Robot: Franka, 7 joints.
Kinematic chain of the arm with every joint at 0, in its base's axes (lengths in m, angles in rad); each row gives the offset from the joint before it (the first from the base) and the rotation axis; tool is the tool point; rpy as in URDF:
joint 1: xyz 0 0 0.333 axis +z
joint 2: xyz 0 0 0 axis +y
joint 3: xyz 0 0 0.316 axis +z
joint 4: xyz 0.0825 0 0 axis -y
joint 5: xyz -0.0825 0 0.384 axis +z
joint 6: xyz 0 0 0 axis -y
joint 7: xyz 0.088 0 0 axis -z
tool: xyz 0 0 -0.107 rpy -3.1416 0 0
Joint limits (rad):
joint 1: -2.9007..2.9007
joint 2: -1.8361..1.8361
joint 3: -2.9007..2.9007
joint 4: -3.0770..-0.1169
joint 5: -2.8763..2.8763
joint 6: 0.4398..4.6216
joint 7: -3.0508..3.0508
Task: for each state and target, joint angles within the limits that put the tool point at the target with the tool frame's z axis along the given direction. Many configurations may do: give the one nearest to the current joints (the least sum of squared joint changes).
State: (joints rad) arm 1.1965 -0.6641 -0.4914 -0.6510 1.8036 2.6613 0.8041
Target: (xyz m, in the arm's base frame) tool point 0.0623 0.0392 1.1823 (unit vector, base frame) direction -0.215 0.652 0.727
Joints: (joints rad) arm 0.9301 -0.2834 -0.0764 -0.5909 1.3772 2.4774 0.8041
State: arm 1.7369 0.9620 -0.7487 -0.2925 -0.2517 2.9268 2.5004
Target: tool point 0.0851 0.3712 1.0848 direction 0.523 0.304 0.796
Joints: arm 1.3766 0.4319 -1.0979 -0.1200 -0.5303 2.7759 2.5004
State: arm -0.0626 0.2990 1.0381 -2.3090 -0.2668 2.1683 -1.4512
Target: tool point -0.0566 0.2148 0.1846 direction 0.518 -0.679 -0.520
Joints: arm 0.1387 0.3310 1.6775 -2.8575 -0.5079 1.6881 -1.4512
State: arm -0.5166 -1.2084 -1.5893 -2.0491 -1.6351 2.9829 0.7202
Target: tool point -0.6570 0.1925 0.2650 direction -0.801 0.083 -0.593
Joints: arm -1.2182 -1.1191 -2.0585 -1.6460 -2.0271 2.8370 0.7202
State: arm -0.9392 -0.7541 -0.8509 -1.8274 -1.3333 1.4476 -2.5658
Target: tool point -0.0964 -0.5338 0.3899 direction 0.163 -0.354 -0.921
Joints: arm -0.0602 -1.2729 -1.3966 -2.1817 -1.2882 1.9996 -2.5658
